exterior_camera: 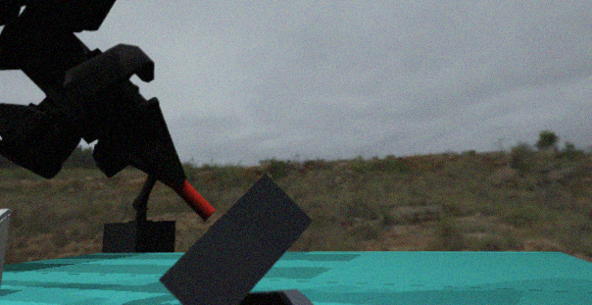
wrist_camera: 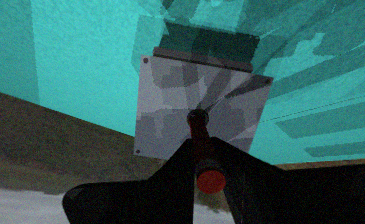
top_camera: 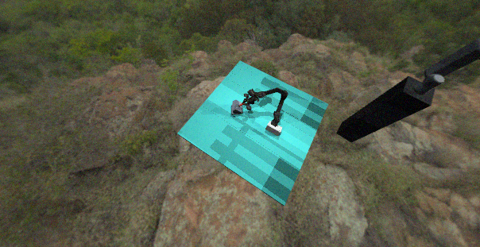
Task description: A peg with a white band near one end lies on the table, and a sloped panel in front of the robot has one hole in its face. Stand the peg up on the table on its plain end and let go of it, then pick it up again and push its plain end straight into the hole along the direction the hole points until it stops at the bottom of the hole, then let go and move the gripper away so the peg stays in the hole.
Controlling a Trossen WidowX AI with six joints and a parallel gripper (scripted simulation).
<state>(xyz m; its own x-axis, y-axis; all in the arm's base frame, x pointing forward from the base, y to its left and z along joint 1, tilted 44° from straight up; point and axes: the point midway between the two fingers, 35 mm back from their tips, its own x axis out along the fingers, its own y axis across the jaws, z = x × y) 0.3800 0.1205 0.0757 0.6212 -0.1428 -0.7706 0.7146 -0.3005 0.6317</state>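
The red peg is 10 mm to the right of my gripper tip, 10 mm behind it and 10 mm above it. Round my gripper tip: dark sloped panel (60 mm below, 40 mm ahead, 30 mm to the left).
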